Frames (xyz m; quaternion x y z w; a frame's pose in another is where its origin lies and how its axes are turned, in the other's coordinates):
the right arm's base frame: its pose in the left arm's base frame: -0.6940 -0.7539 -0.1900 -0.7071 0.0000 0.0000 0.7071
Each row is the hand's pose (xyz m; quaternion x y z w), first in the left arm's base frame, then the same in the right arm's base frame.
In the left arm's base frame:
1: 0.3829 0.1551 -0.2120 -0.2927 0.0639 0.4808 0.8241
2: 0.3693 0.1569 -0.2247 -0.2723 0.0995 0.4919 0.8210
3: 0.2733 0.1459 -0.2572 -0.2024 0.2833 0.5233 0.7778
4: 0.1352 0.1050 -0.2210 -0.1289 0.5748 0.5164 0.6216
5: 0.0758 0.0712 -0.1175 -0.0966 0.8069 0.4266 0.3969
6: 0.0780 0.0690 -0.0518 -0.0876 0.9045 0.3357 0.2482
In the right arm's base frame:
1: 1.0769 0.0220 0.9090 0.3757 -0.2948 0.3851 0.7897
2: 1.0633 0.0347 0.9108 0.3880 -0.2775 0.4182 0.7731
3: 0.9673 0.0672 0.8998 0.4069 -0.1697 0.5703 0.6931
4: 0.8292 0.0310 0.8589 0.3484 0.0413 0.7716 0.5307
5: 0.7698 -0.0725 0.8251 0.2124 0.2689 0.8722 0.3490
6: 0.7720 -0.1382 0.8229 0.1136 0.4022 0.8769 0.2374

